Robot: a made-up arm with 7 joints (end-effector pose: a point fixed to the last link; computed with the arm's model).
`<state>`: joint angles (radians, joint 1 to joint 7).
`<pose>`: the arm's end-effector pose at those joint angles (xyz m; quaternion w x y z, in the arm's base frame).
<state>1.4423 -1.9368 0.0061 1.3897 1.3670 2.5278 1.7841</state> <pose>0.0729 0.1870 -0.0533 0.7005 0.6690 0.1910 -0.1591</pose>
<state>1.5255 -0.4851 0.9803 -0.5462 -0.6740 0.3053 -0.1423</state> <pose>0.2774 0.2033 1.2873 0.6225 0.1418 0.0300 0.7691</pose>
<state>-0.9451 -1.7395 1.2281 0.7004 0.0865 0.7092 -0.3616</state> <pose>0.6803 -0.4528 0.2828 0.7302 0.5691 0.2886 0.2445</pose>
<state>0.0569 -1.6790 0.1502 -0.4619 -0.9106 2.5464 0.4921</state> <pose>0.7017 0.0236 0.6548 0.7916 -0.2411 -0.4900 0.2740</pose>
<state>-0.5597 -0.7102 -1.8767 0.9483 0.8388 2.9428 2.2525</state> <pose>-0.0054 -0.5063 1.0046 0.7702 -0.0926 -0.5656 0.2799</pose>
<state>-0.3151 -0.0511 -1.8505 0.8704 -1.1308 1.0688 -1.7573</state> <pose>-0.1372 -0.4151 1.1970 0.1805 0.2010 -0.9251 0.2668</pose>
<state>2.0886 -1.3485 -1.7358 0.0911 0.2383 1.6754 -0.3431</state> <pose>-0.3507 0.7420 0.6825 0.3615 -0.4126 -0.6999 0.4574</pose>
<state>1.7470 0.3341 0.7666 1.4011 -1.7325 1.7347 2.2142</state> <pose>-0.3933 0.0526 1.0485 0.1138 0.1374 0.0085 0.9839</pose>
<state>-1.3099 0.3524 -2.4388 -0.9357 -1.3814 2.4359 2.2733</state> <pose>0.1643 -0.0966 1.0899 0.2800 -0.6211 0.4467 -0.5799</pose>
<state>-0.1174 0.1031 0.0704 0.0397 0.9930 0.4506 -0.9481</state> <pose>-0.0265 -0.0163 1.3664 0.7833 -0.3894 -0.3587 0.3259</pose>
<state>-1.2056 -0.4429 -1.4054 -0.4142 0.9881 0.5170 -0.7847</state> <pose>0.2479 -0.2717 1.2508 0.5769 -0.5163 0.3705 -0.5132</pose>
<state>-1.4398 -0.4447 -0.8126 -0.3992 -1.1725 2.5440 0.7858</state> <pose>0.1656 -0.2039 1.1485 0.3589 -0.9057 0.1409 -0.1763</pose>
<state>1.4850 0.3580 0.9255 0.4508 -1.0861 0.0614 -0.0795</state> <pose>-0.1863 -0.1479 1.3404 0.7452 -0.1695 -0.1872 0.6171</pose>
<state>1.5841 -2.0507 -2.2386 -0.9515 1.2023 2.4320 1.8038</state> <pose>-0.1918 0.4987 0.0837 0.0260 -0.1041 -0.6809 -0.7244</pose>
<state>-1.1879 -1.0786 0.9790 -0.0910 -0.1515 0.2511 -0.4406</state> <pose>0.2222 -0.7320 0.9627 0.9546 0.1895 0.2014 -0.1108</pose>
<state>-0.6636 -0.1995 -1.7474 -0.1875 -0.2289 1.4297 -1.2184</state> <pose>0.2114 -0.0890 1.2742 0.2367 0.6725 -0.3096 0.6292</pose>
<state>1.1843 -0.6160 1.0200 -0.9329 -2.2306 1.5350 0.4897</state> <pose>0.2971 0.0199 1.1891 0.9132 0.1349 -0.3844 -0.0005</pose>
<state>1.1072 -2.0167 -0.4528 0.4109 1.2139 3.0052 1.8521</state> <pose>0.3718 0.4250 -0.0011 0.3854 0.8650 -0.0861 0.3096</pose>
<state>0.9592 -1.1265 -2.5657 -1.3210 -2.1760 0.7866 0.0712</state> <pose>0.2624 0.5912 0.2777 0.2420 0.1886 0.8469 0.4344</pose>
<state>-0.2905 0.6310 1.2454 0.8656 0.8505 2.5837 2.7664</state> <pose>-0.1226 0.3788 1.0587 0.4710 -0.5693 -0.2532 -0.6245</pose>
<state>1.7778 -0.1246 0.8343 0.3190 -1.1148 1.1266 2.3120</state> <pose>-0.0941 0.1339 1.3366 0.0291 0.6227 0.3933 0.6758</pose>
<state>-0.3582 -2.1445 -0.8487 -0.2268 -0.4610 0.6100 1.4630</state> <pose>0.7659 -0.2006 0.1360 0.8226 0.0469 0.3298 -0.4609</pose>
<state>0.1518 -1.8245 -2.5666 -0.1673 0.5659 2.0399 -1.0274</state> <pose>0.7466 0.1083 0.2511 0.0271 -0.9329 -0.2461 0.2614</pose>
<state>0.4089 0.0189 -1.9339 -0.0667 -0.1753 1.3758 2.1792</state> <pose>-0.0040 0.0340 1.3183 0.6820 0.1276 -0.7034 0.1541</pose>
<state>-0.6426 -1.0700 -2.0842 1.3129 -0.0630 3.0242 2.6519</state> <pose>-0.0211 -0.5215 0.9443 0.9560 0.1466 -0.2098 -0.1433</pose>
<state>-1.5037 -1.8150 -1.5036 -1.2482 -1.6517 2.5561 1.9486</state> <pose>0.3676 -0.3463 0.3551 0.7501 -0.3818 0.4746 0.2577</pose>
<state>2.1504 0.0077 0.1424 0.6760 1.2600 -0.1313 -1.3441</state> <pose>-0.2576 0.2955 1.2379 0.3545 0.0914 0.3962 -0.8420</pose>
